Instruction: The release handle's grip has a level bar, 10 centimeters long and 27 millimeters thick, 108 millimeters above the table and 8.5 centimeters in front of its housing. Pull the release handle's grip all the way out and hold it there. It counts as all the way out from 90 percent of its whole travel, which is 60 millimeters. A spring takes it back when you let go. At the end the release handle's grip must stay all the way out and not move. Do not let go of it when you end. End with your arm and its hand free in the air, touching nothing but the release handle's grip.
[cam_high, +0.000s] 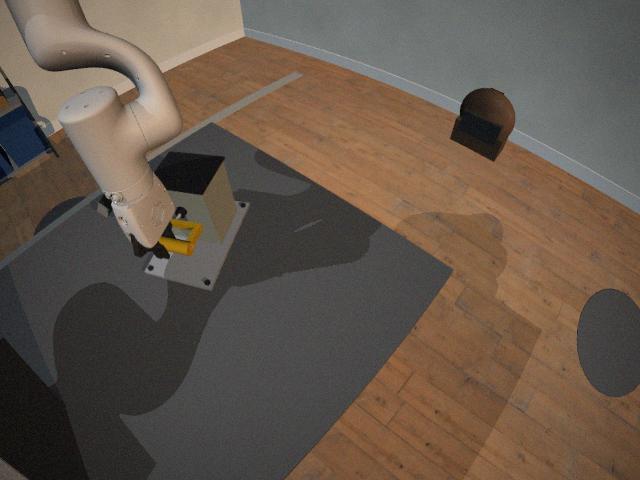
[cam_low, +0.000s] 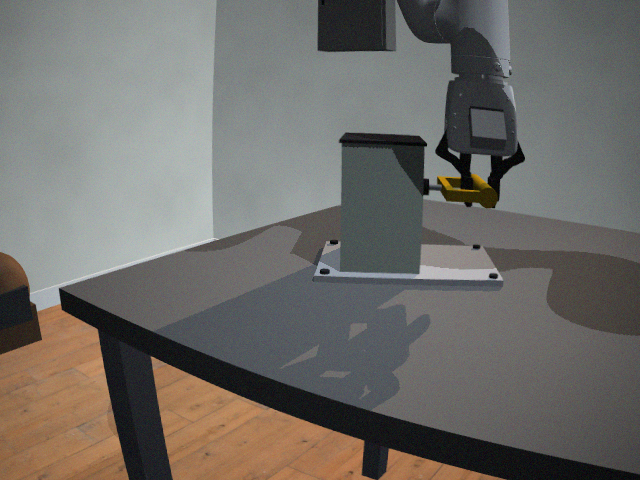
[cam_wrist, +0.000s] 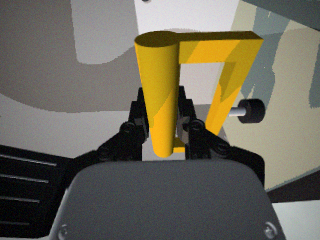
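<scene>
Right now the grey base plate is 100 mm below my hand, 80 mm ahead of it and 60 mm to the left of it.
</scene>
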